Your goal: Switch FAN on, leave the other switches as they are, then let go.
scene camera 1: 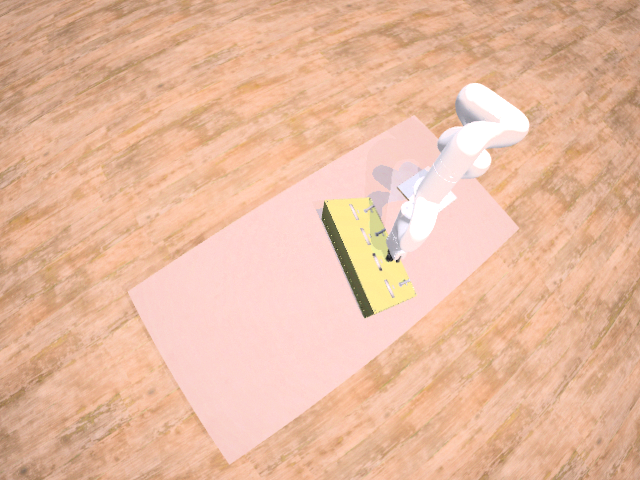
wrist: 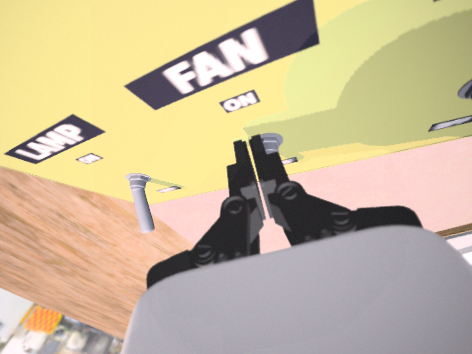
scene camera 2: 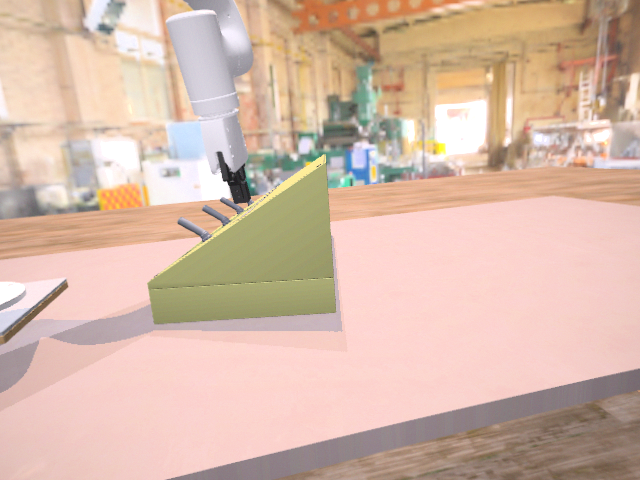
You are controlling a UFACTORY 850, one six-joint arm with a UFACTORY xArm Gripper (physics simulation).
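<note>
The yellow sloped switch box [scene camera 1: 349, 235] [scene camera 2: 289, 253] [wrist: 100, 60] carries a row of grey lever switches. In the wrist view, the FAN label [wrist: 220, 57] and its ON mark [wrist: 240, 101] sit above the FAN switch [wrist: 271, 143]. The collar of that switch shows beside the right fingertip; its lever is hidden behind the finger, so its tilt is hard to tell. My gripper [scene camera 1: 392, 258] [scene camera 2: 242, 201] [wrist: 251, 156] is shut and empty, its tips close to the FAN switch collar on the LAMP side. Whether they touch is unclear.
The LAMP lever [scene camera 1: 404, 282] [wrist: 143, 210] points down, away from its ON mark. Two other levers [scene camera 1: 369, 208] [scene camera 1: 381, 232] stand on the opposite side of FAN. The box stands on a pink table [scene camera 1: 248, 310] [scene camera 2: 465, 310], near the robot's base plate [scene camera 1: 407, 187] [scene camera 2: 43, 304].
</note>
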